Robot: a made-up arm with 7 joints. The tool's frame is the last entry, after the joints. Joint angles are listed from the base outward. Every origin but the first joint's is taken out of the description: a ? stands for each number. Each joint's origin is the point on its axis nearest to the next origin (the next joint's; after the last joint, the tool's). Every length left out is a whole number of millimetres.
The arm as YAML. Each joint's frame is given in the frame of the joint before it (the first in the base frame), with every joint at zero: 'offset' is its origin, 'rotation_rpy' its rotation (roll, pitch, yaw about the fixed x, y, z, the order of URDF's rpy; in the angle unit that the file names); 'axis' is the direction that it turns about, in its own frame. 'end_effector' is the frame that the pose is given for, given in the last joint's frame.
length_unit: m
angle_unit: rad
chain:
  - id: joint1
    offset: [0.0, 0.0, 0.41]
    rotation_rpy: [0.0, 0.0, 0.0]
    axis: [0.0, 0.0, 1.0]
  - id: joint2
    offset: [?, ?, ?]
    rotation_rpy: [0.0, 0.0, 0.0]
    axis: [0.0, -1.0, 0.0]
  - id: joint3
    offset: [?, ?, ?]
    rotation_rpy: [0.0, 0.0, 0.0]
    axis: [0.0, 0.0, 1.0]
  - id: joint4
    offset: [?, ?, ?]
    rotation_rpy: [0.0, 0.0, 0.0]
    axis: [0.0, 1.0, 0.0]
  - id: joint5
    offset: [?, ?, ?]
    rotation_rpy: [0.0, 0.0, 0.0]
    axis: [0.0, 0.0, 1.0]
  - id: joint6
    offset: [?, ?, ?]
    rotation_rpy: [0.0, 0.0, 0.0]
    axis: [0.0, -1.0, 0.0]
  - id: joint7
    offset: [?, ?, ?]
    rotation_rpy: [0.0, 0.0, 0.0]
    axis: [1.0, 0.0, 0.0]
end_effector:
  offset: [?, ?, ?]
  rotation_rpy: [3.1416, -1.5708, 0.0]
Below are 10 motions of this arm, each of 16 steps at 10 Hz.
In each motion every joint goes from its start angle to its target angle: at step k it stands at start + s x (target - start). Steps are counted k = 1, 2, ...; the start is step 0. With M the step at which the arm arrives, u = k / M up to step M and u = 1 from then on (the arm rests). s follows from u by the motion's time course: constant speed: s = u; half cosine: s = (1 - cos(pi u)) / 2; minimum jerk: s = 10 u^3 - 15 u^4 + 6 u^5.
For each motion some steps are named. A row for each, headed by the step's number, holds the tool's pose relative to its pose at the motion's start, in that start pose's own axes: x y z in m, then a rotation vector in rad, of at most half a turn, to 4 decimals.
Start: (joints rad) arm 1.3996 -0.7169 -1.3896 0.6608 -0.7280 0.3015 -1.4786
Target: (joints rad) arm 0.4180 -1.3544 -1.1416 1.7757 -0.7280 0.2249 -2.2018
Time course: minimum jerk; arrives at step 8
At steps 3, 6, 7, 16:
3: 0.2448 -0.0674 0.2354 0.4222 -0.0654 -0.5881
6: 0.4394 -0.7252 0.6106 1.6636 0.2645 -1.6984
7: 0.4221 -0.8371 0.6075 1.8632 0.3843 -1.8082
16: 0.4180 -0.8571 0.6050 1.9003 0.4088 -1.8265

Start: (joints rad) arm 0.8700 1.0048 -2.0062 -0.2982 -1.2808 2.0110 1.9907
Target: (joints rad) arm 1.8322 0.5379 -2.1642 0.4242 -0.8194 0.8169 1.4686
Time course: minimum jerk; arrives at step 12
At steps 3, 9, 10, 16:
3: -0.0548 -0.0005 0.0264 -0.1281 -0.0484 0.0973
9: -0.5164 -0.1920 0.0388 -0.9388 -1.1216 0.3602
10: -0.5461 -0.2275 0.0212 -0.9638 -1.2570 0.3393
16: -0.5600 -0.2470 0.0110 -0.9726 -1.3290 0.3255

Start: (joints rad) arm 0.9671 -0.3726 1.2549 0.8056 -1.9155 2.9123 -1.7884
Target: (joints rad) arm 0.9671 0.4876 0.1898 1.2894 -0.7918 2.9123 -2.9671
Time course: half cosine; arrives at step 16
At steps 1, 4, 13, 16:
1: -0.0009 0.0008 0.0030 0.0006 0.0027 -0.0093
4: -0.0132 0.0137 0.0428 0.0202 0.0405 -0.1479
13: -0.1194 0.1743 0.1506 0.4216 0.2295 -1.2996
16: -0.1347 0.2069 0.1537 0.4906 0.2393 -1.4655

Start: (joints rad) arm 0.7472 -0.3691 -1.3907 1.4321 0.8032 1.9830 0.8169
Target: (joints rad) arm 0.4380 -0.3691 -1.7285 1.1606 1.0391 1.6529 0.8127
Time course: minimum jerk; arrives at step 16
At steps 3, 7, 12, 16:
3: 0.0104 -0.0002 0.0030 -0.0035 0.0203 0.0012
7: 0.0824 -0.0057 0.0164 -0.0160 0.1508 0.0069
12: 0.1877 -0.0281 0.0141 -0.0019 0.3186 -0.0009
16: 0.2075 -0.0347 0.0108 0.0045 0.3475 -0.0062

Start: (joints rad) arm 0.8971 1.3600 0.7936 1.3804 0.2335 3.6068 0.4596
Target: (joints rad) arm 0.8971 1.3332 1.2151 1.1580 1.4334 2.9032 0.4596
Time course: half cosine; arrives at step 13
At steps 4, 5, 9, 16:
4: -0.0113 -0.0257 -0.0046 -0.3304 0.0064 -0.0163
5: -0.0166 -0.0367 -0.0061 -0.4991 0.0045 -0.0072
9: -0.0394 -0.0776 -0.0162 -1.2460 -0.0286 0.1595
16: -0.0514 -0.0992 -0.0255 -1.5935 -0.0475 0.3061

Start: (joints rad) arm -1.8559 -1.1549 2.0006 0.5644 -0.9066 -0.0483 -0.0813
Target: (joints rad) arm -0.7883 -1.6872 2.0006 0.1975 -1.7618 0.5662 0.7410
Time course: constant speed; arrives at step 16
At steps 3, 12, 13, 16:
3: 0.0384 0.0258 0.1215 -0.0133 -0.0087 0.1641
12: 0.0524 -0.0485 0.5490 -0.1964 -0.0984 0.4868
13: 0.0416 -0.0702 0.5962 -0.2257 -0.1062 0.4995
16: -0.0081 -0.1480 0.7307 -0.3125 -0.1204 0.5053

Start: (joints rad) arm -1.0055 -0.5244 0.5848 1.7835 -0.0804 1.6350 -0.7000
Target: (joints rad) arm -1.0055 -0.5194 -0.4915 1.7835 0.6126 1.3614 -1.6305
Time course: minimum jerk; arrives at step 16
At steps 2, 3, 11, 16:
2: -0.0068 0.0049 -0.0005 -0.0098 -0.0158 -0.0013
3: -0.0206 0.0146 -0.0020 -0.0295 -0.0478 -0.0036
11: -0.3130 0.1418 -0.2067 -0.3631 -0.7187 0.0364
16: -0.3577 0.1353 -0.2824 -0.4240 -0.8414 0.0643

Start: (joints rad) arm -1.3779 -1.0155 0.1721 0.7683 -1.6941 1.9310 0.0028
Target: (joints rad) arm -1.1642 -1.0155 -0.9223 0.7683 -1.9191 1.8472 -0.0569
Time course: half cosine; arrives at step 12
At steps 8, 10, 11, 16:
8: -0.0696 -0.1368 0.0748 0.3163 -0.4703 -0.7746
10: -0.1008 -0.1521 0.0769 0.3840 -0.5887 -0.9645
11: -0.1097 -0.1546 0.0764 0.4019 -0.6216 -1.0161
16: -0.1128 -0.1552 0.0762 0.4079 -0.6329 -1.0336

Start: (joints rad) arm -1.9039 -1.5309 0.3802 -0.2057 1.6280 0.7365 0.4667
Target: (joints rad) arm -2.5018 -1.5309 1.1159 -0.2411 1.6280 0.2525 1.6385
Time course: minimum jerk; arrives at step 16
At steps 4, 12, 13, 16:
4: 0.0146 -0.0346 -0.0288 0.0675 -0.0177 0.1359
12: 0.0357 -0.3100 -0.3107 0.4531 -0.5055 0.9088
13: 0.0304 -0.3282 -0.3342 0.4610 -0.5564 0.9417
16: 0.0248 -0.3440 -0.3555 0.4651 -0.6026 0.9686

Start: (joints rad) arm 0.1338 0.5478 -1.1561 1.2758 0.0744 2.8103 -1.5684
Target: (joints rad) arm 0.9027 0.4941 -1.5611 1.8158 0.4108 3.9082 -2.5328
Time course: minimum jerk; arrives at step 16
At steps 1, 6, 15, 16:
1: 0.0000 -0.0007 -0.0008 -0.0003 -0.0010 -0.0015
6: 0.0088 -0.0737 -0.1093 -0.0239 -0.1275 -0.2102
15: 0.1218 -0.1154 -0.3977 0.0441 -0.3723 -0.9797
16: 0.1222 -0.1152 -0.3985 0.0443 -0.3726 -0.9824

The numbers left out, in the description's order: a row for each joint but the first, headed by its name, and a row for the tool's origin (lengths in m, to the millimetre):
joint2: 0.0 -0.075 0.0
joint3: 0.0 0.0 0.426
joint4: 0.019 0.053 0.0
joint5: -0.02 0.0 0.314
joint6: 0.0 -0.118 0.0
joint7: 0.02 0.0 0.15
tool: 0.0 0.0 0.0

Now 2 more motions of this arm.
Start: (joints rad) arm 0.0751 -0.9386 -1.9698 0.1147 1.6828 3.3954 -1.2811
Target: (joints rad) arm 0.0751 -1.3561 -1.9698 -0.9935 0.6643 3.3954 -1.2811
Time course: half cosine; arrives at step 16
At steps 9, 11, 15, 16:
9: 0.1709 -0.0229 -0.0835 0.1670 0.2728 0.9023
11: 0.2331 -0.0043 -0.0989 0.1065 0.3250 1.1667
15: 0.3024 0.0343 -0.1053 -0.0360 0.3619 1.4511
16: 0.3053 0.0364 -0.1052 -0.0442 0.3628 1.4630

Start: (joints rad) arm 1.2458 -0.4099 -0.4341 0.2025 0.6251 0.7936 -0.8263
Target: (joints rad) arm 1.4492 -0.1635 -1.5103 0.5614 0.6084 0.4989 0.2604
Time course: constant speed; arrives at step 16
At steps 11, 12, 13, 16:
11: 0.0154 0.0867 -0.1219 -0.5062 -0.3635 0.5841
12: 0.0143 0.0969 -0.1400 -0.5736 -0.3744 0.6510
13: 0.0127 0.1072 -0.1593 -0.6436 -0.3806 0.7198
16: 0.0061 0.1362 -0.2248 -0.8659 -0.3692 0.9352

